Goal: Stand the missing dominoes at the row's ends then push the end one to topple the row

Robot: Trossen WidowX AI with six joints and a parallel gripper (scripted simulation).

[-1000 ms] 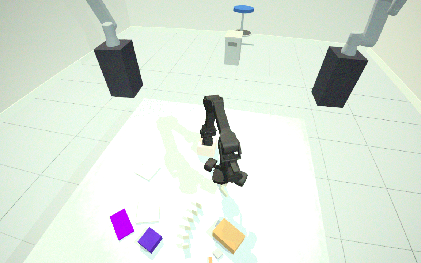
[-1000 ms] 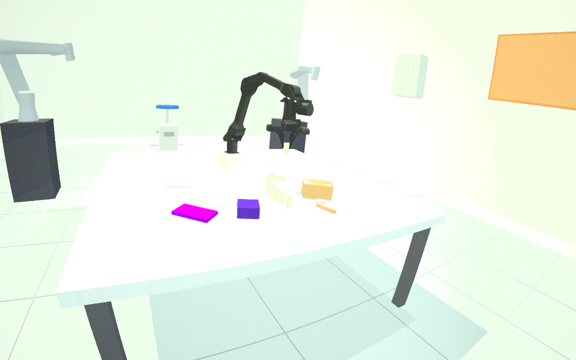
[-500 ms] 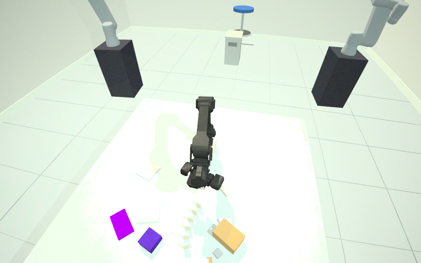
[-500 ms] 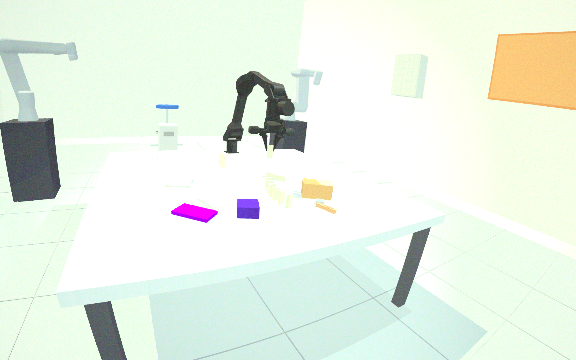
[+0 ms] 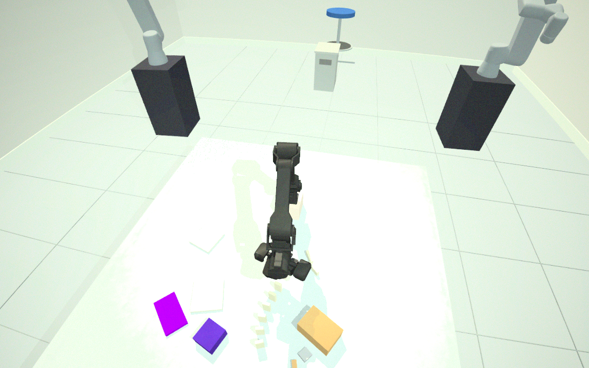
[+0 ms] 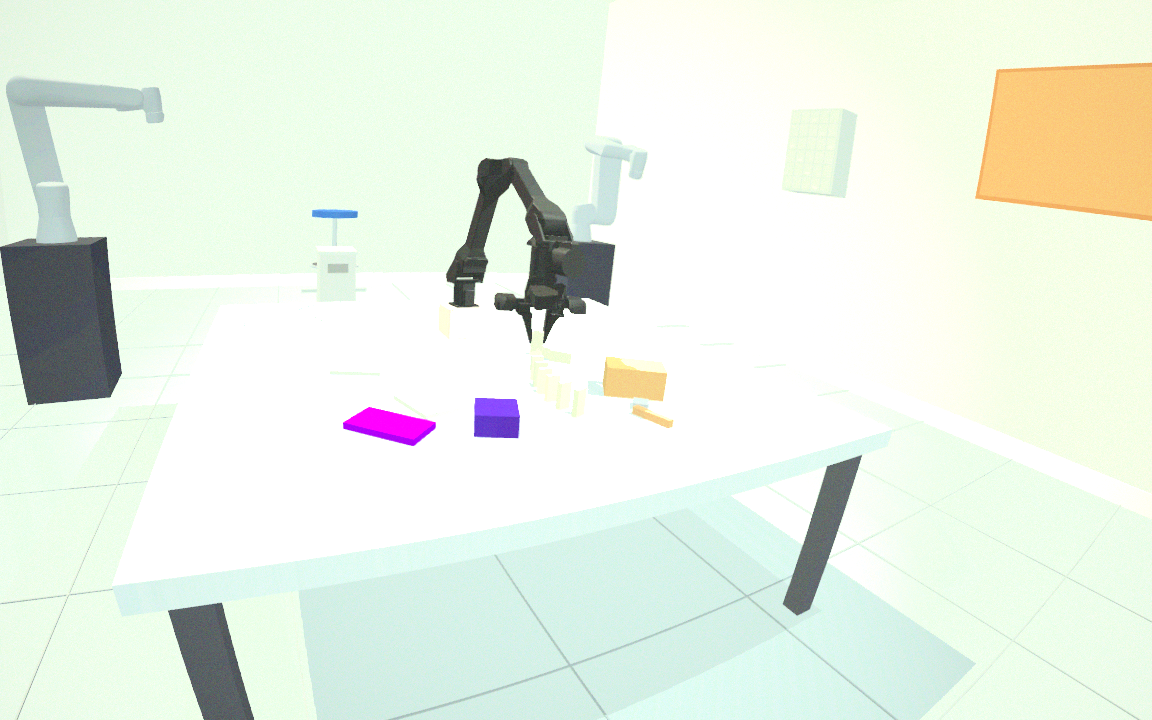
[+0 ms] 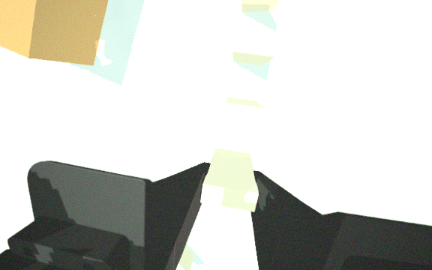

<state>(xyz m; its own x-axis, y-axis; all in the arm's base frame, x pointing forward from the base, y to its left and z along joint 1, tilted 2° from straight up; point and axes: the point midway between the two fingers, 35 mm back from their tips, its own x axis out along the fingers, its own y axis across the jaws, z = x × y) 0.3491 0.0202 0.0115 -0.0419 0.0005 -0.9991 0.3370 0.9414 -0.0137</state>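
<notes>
Right now the orange box is 160 mm ahead of my gripper tip, 140 mm to the left of it and 40 mm below it. From my gripper tip the other things lie so: purple block: 220 mm ahead, 200 mm to the right, 50 mm below; then orange stick: 290 mm ahead, 80 mm to the left, 60 mm below; then magenta slab: 370 mm to the right, 170 mm ahead, 60 mm below.
</notes>
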